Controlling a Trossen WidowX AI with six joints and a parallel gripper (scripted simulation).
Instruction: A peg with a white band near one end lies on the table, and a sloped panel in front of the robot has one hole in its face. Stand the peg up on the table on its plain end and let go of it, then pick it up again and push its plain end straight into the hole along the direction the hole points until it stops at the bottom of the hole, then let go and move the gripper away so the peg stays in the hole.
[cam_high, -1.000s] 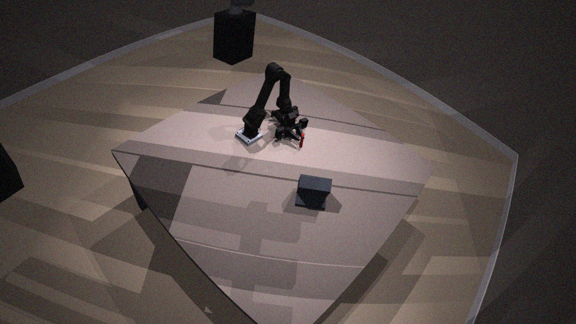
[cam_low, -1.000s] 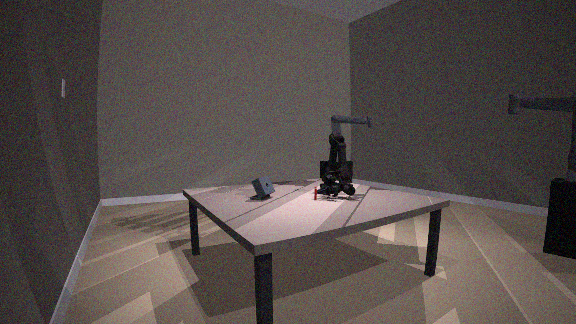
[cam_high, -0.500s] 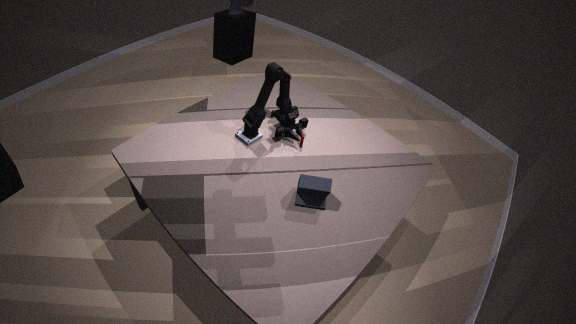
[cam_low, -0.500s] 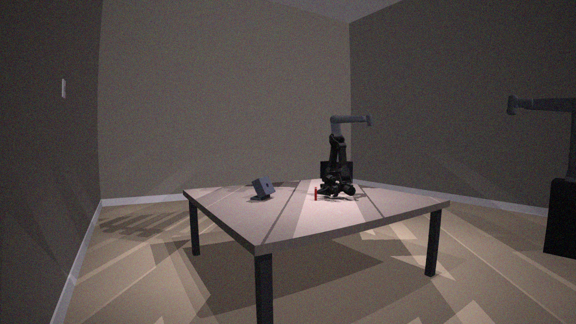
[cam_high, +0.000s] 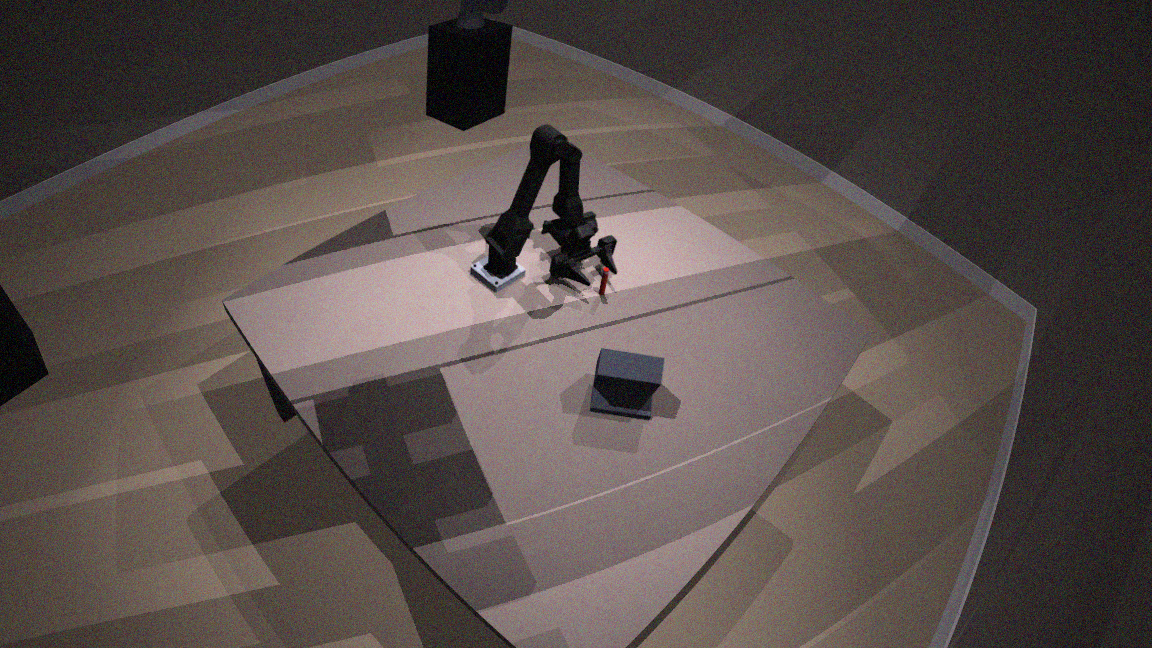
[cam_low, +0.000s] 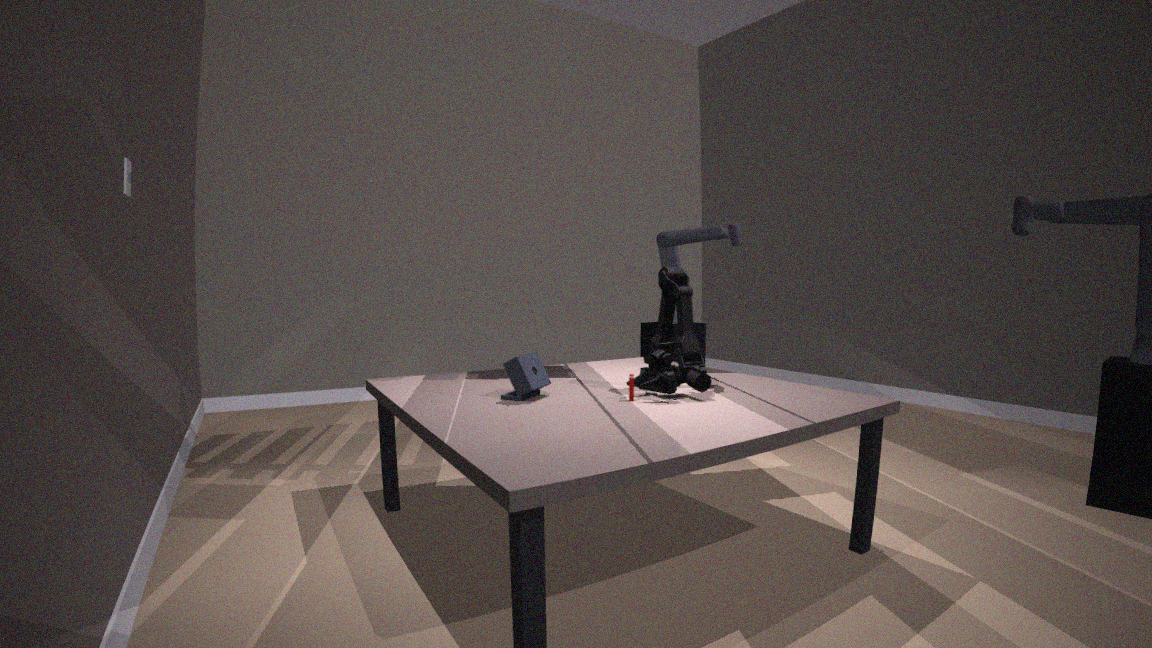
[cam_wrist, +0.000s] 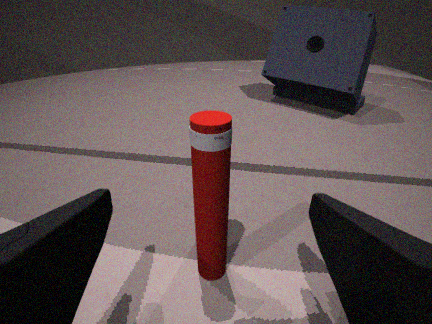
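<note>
Right now the red peg is 1 cm above my gripper tip. The rest, counted from my gripper tip: sloped panel (23 cm to the right, 22 cm ahead, 3 cm above).
</note>
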